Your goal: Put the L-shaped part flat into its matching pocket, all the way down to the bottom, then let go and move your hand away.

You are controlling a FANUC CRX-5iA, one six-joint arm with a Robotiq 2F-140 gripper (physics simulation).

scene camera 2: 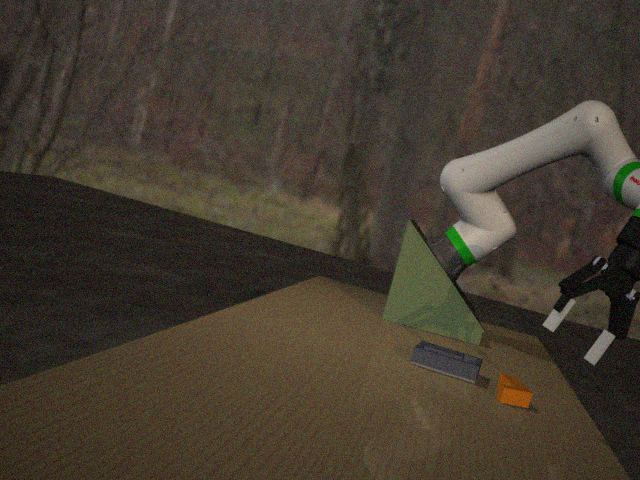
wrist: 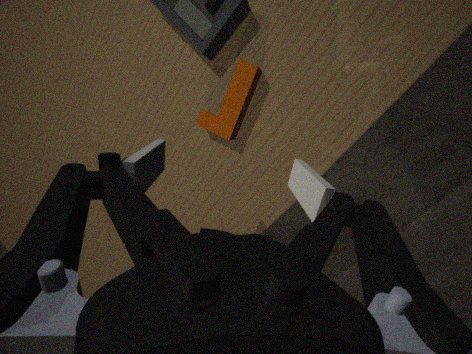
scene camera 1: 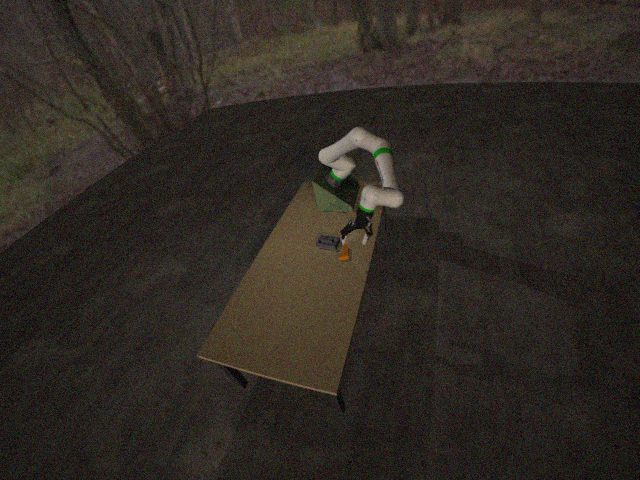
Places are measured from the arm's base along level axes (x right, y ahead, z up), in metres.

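Pixels of known places: gripper, fingertip midpoint: point(scene camera 2: 568, 345) point(wrist: 229, 163) point(scene camera 1: 353, 243); arm's base, origin of the base link: point(scene camera 2: 439, 260) point(scene camera 1: 333, 180).
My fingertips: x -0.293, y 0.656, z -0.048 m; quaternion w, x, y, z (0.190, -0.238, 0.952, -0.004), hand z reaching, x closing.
For each thing: its middle in the pictures, then the offset to it from my fingertips. Level surfaces: height alone.
- orange L-shaped part, body centre: point(wrist: 228, 98) point(scene camera 2: 507, 388) point(scene camera 1: 343, 252) dz -0.120, dx +0.084, dy -0.036 m
- grey block, body centre: point(scene camera 2: 447, 361) point(scene camera 1: 328, 242) dz -0.117, dx +0.211, dy -0.116 m
- wooden table, its level: dz -0.135 m
The orange L-shaped part point(scene camera 1: 344, 255) point(scene camera 2: 513, 393) point(wrist: 232, 103) lies flat on the table beside the grey pocket block. The grey block point(scene camera 1: 328, 242) point(scene camera 2: 446, 362) point(wrist: 226, 26) stands on the table; in the wrist view a corner of it shows at the top, with part of its recesses. Which recess matches the L cannot be told here. My gripper point(scene camera 1: 354, 241) point(scene camera 2: 574, 338) point(wrist: 229, 163) is wide open with nothing between its fingers. It hangs above the table, and in the wrist view the orange part lies beyond the fingertips, apart from both.
The wooden table point(scene camera 1: 289, 315) point(scene camera 2: 206, 403) point(wrist: 65, 80) carries everything. A green triangular panel point(scene camera 1: 328, 200) point(scene camera 2: 429, 294) stands near the arm's base, behind the block. The table's side edge runs close by the orange part and under my gripper, with dark floor beyond it.
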